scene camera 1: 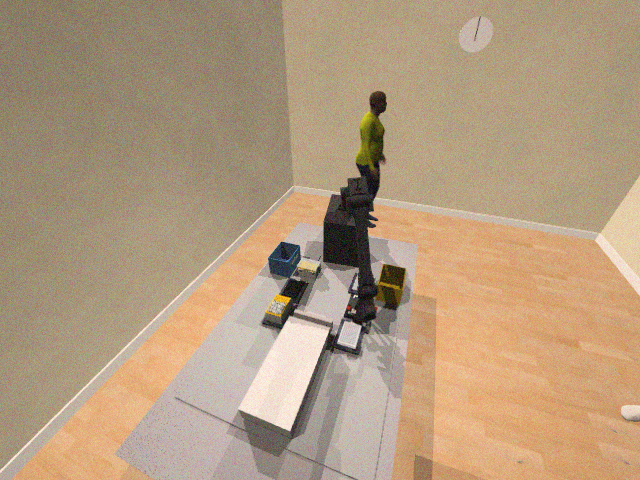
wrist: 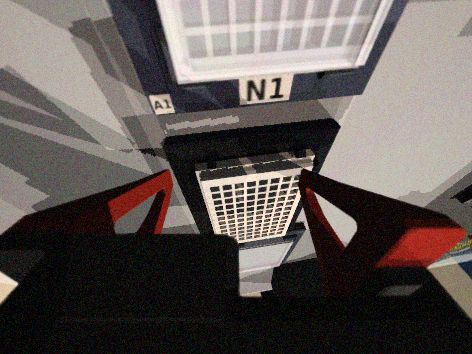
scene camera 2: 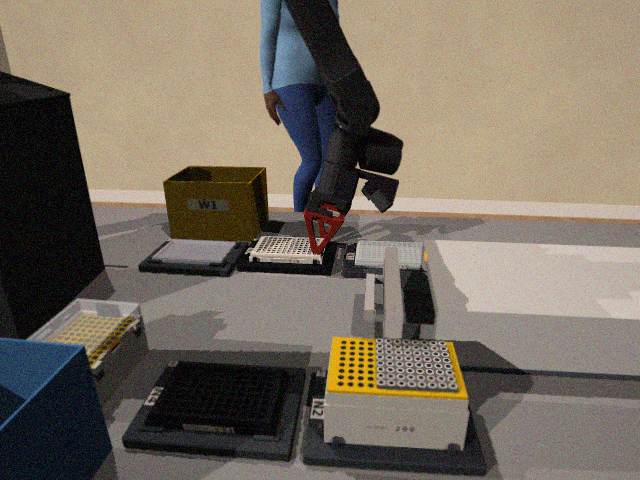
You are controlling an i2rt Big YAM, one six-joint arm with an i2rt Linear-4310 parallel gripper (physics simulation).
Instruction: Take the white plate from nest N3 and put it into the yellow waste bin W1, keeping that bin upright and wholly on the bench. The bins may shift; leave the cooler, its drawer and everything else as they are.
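Places are measured from the arm's base along level axes (x ahead, y right, z down), in centimetres.
Pixels of known places: gripper, fingertip midpoint: (wrist: 235, 176) (scene camera 2: 319, 246).
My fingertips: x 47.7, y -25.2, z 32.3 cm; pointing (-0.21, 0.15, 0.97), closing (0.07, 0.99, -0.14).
Behind a point stands the place of what it marks.
The white plate with a grid of holes (scene camera 2: 286, 246) @(x 42.0, y -23.0, z 31.9 cm) (wrist: 252, 205) @(x 44.3, y -23.6, z 31.8 cm) sits in the black nest (scene camera 2: 289, 267) @(x 44.2, y -17.3, z 33.2 cm) (wrist: 250, 134) @(x 50.6, y -24.3, z 33.4 cm) beside N1; this nest's label is not readable. My gripper (scene camera 1: 362, 308) @(x 47.7, y -25.2, z 32.3 cm) (scene camera 2: 316, 250) @(x 47.7, y -25.2, z 32.3 cm) (wrist: 235, 176) @(x 47.7, y -25.2, z 32.3 cm) is open and empty, with its red fingers pointing down. In the wrist view the plate shows between and beyond the fingertips. In scene camera 2 the fingertips overlap the plate's end toward N1; their exact height above it cannot be told. The yellow bin W1 (scene camera 1: 391, 284) @(x 18.2, y -34.8, z 34.0 cm) (scene camera 2: 217, 211) @(x 26.3, y -28.7, z 28.2 cm) stands upright on the bench, behind the nests in scene camera 2.
Nest N1 holds a clear-looking plate (scene camera 2: 390, 253) (wrist: 270, 35). A flat pale plate (scene camera 2: 191, 251) @(x 25.6, y -18.3, z 32.4 cm) (wrist: 262, 255) @(x 28.2, y -19.5, z 32.4 cm) lies in the nest on the other side. A tall black box (scene camera 1: 340, 240) @(x 13.6, y -0.3, z 16.0 cm) (scene camera 2: 41, 206) @(x 13.5, y -0.4, z 18.7 cm), a long white box (scene camera 1: 289, 369) @(x 90.7, y -10.1, z 25.9 cm) and a blue bin (scene camera 1: 284, 259) @(x 25.0, y 33.5, z 34.0 cm) (scene camera 2: 46, 408) @(x 38.6, y 27.6, z 24.1 cm) also stand there.
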